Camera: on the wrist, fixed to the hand. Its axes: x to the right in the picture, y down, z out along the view.
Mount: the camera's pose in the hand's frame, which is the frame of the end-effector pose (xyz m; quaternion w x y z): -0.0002 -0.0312 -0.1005 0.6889 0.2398 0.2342 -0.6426
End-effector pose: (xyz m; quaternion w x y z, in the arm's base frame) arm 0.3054 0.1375 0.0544 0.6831 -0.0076 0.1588 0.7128
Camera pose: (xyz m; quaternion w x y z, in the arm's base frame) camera 0.3152 0.1140 -0.0477 0.8933 -0.1104 0.4355 0.0122
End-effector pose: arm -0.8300 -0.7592 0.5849 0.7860 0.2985 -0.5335 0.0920
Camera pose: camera -0.7369 -0.7273 0.5478 0.6540 0.7155 0.0304 -0.2439
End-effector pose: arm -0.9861 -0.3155 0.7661 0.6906 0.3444 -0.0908 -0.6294
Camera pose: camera -0.9551 -0.2781 0.6728 0.0100 0.6087 0.1696 -0.7750
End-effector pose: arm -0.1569 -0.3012 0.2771 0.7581 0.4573 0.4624 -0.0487
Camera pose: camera -0.2385 -0.2451 0.2415 0.2730 0.2111 0.7783 -0.5245
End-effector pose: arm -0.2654 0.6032 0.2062 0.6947 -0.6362 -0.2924 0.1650
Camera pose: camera -0.2081 0.5197 0.2348 0.8057 -0.1224 -0.4080 -0.4116
